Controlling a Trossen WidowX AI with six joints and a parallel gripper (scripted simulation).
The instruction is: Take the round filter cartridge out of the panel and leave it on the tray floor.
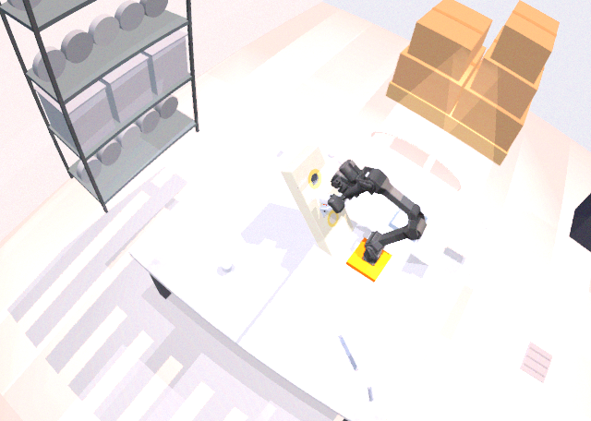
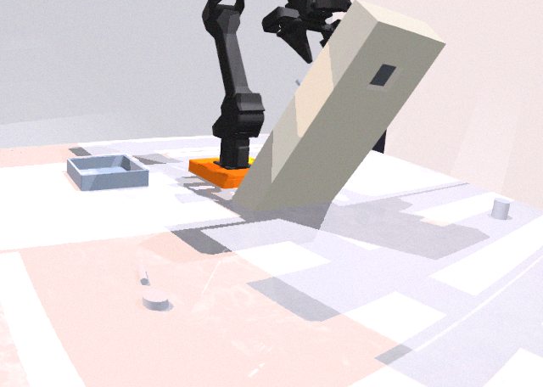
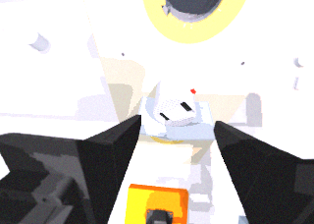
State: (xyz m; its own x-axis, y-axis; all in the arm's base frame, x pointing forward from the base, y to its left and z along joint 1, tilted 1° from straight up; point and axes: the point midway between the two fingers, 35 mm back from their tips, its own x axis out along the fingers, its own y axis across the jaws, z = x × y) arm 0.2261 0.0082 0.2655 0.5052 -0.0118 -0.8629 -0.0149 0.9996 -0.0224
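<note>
Right now the round filter cartridge is 4 cm below my gripper tip and 2 cm ahead of it. From my gripper tip the other things lie so: grey-blue tray (30 cm behind, 29 cm to the right, 25 cm below); short peg (38 cm to the right, 26 cm below, 15 cm ahead).
</note>
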